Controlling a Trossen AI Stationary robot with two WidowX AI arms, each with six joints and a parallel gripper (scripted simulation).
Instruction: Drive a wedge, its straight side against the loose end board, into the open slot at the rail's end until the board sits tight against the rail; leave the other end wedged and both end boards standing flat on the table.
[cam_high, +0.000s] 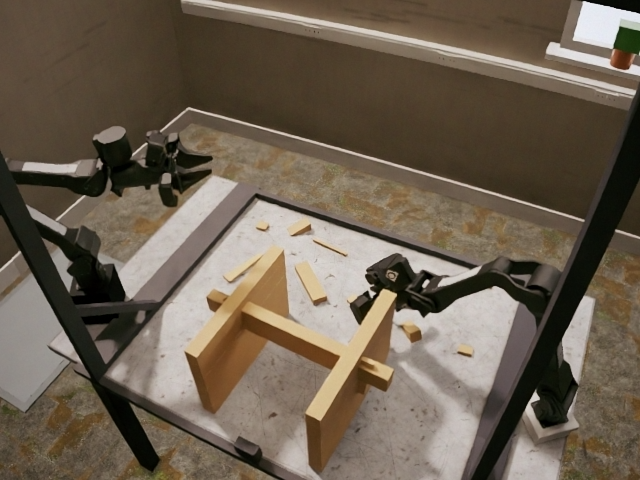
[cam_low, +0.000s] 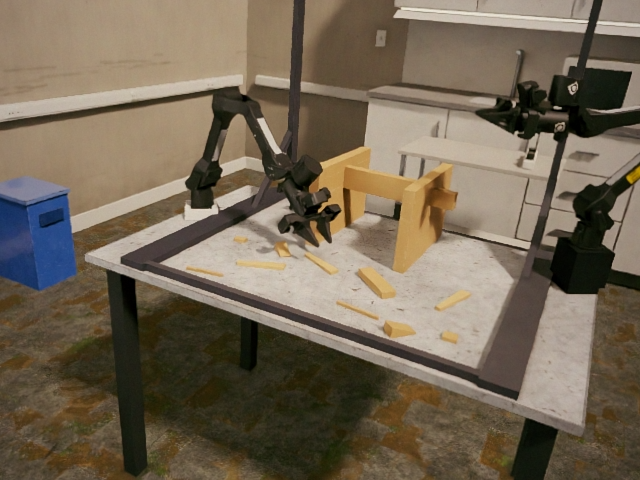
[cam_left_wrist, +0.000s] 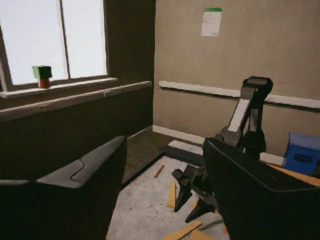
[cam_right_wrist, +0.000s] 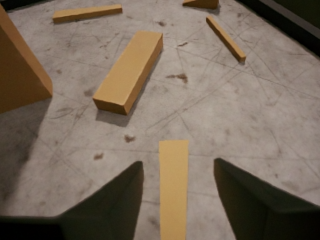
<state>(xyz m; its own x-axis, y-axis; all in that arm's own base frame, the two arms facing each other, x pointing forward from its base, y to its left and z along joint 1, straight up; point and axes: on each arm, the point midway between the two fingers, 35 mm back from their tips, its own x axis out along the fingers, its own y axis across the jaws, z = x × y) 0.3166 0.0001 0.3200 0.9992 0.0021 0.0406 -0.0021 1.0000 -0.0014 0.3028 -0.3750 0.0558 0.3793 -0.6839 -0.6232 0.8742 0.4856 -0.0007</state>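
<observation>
Now: right hand 3 cm past the small block, 11 cm to the left of it and 8 cm above it. From my right hand the other things lie so: thin strip (20 cm ahead, 17 cm to the left, 8 cm below); then flat block (6 cm ahead, 18 cm to the left, 8 cm below); then rail (24 cm behind, 12 cm to the left, 9 cm above).
</observation>
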